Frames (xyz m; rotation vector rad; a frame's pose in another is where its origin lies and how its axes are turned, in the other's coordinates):
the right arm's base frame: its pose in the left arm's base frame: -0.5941 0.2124 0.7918 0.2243 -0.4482 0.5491
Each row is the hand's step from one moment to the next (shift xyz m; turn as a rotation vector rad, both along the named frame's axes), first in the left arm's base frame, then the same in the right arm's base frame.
Working: the left arm's base frame: its pose in the right arm's base frame: -0.0140 -0.5709 -0.8360 -0.2243 0.4482 -0.5491

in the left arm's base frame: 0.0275 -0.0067 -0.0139 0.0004 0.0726 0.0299
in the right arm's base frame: 0.0114 -0.0218 -0.0197 0.0471 0.0628 0.0028
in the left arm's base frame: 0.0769 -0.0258 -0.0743 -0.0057 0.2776 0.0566
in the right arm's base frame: 0.0121 -0.0700 -0.0839 0.1475 0.2390 -0.0375
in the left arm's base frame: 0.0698 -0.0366 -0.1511 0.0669 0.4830 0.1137
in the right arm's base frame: -0.0340 -0.0818 -0.1456 0.3222 0.3751 -0.0787
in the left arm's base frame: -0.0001 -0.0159 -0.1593 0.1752 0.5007 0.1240
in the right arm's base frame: -0.0816 -0.0270 -0.1350 0.4173 0.3314 -0.1131
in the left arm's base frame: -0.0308 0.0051 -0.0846 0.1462 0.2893 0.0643
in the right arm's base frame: -0.0606 0.0138 -0.0653 0.2719 0.1662 -0.0875
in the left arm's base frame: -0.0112 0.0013 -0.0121 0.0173 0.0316 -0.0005
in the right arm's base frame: -0.0136 0.0062 -0.0072 0.0272 0.0168 -0.0166
